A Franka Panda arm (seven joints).
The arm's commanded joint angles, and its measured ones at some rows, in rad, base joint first. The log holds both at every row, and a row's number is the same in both.
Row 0, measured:
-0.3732, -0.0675, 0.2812, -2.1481, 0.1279, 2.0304, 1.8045
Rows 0 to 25, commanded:
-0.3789, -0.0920, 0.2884, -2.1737, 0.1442, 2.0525, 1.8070
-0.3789, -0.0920, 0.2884, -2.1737, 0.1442, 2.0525, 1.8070
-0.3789, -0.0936, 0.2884, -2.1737, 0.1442, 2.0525, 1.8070
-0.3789, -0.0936, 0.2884, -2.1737, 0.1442, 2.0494, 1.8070
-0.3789, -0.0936, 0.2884, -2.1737, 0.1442, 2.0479, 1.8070
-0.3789, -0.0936, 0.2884, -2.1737, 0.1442, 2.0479, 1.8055
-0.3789, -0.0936, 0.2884, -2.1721, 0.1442, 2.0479, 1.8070
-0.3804, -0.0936, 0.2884, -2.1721, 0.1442, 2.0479, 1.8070
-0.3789, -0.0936, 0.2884, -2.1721, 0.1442, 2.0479, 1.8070
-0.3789, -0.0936, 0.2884, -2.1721, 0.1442, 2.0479, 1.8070
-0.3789, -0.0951, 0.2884, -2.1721, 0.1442, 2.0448, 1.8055
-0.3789, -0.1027, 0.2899, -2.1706, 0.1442, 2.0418, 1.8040
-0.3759, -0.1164, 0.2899, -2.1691, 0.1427, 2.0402, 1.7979
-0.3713, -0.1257, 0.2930, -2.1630, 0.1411, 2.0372, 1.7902
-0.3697, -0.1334, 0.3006, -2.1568, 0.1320, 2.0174, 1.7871
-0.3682, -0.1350, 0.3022, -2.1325, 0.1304, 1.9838, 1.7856
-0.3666, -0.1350, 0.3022, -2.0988, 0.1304, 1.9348, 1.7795
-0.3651, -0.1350, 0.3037, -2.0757, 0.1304, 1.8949, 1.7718
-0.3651, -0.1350, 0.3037, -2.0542, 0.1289, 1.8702, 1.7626
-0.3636, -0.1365, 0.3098, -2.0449, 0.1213, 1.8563, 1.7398
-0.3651, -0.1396, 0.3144, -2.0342, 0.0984, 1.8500, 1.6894
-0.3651, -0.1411, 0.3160, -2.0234, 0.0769, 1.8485, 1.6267
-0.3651, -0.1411, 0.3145, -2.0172, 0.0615, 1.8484, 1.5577
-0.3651, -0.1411, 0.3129, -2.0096, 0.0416, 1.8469, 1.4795
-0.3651, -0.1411, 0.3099, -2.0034, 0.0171, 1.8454, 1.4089
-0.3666, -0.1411, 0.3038, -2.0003, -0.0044, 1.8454, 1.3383
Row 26, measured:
-0.3586, -0.1417, 0.3054, -2.0273, 0.0568, 1.8696, 1.5239
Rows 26 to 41, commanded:
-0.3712, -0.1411, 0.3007, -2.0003, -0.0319, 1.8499, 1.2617
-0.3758, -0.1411, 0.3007, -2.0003, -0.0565, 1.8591, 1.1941
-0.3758, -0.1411, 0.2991, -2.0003, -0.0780, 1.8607, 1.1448
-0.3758, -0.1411, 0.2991, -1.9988, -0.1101, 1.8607, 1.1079
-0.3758, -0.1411, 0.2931, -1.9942, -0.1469, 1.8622, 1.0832
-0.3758, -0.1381, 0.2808, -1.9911, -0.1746, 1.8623, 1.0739
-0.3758, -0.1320, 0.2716, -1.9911, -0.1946, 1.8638, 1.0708
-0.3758, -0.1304, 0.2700, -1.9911, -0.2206, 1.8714, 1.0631
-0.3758, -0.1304, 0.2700, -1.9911, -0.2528, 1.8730, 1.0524
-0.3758, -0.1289, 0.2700, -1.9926, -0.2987, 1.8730, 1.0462
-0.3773, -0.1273, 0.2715, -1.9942, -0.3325, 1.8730, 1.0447
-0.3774, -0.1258, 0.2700, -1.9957, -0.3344, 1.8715, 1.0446
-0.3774, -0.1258, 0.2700, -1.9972, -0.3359, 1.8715, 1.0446
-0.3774, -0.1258, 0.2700, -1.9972, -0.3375, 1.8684, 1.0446
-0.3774, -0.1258, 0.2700, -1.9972, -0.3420, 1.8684, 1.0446
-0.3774, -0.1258, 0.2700, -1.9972, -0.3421, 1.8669, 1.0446
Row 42, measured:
-0.3740, -0.1262, 0.2673, -2.0052, -0.3208, 1.8718, 1.0614
